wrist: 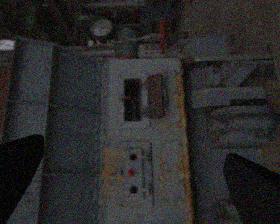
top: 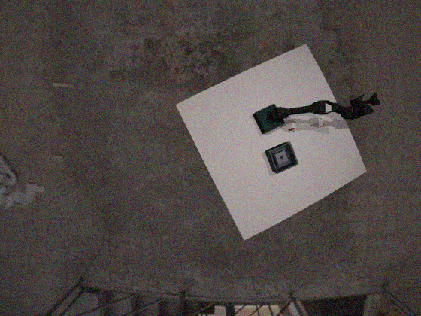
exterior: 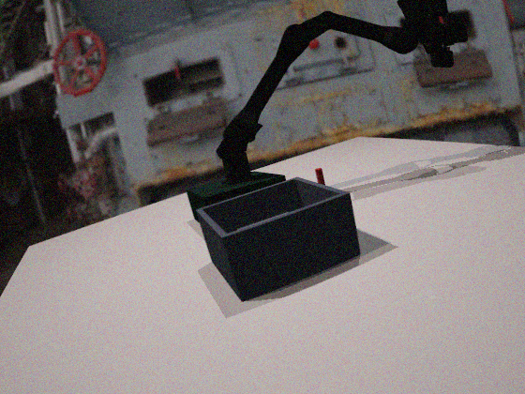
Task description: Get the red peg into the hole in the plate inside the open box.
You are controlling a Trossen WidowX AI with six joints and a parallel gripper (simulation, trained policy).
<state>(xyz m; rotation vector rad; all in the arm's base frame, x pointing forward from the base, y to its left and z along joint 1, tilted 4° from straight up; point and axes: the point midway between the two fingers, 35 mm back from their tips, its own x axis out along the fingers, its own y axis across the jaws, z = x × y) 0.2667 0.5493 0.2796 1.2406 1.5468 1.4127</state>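
My gripper tip is 51 cm to the left of the red peg, 29 cm above it and 7 cm past it. The rest, counted from my gripper tip: dark box (71 cm to the right, 30 cm below, 7 cm ahead); then plate (71 cm to the right, 28 cm below, 7 cm ahead).
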